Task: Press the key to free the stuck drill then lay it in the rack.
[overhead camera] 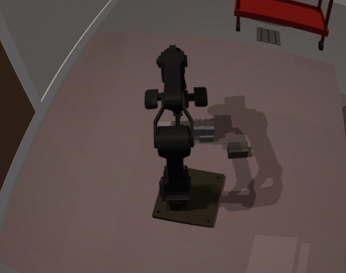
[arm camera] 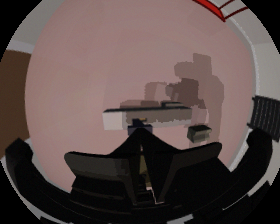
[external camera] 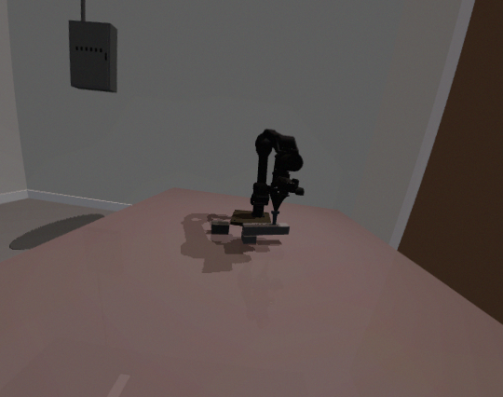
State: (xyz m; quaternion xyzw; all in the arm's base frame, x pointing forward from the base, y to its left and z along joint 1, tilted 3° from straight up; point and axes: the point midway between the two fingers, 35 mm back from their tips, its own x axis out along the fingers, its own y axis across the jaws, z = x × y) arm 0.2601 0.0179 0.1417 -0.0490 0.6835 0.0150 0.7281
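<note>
Right now the dark key is 30 mm below my gripper tip. From my gripper tip the other things lie so: rack (60 mm behind, 200 mm to the right, 110 mm below); then tan drill (50 mm to the right, 80 mm below); then grey housing (30 mm to the right, 90 mm below).
</note>
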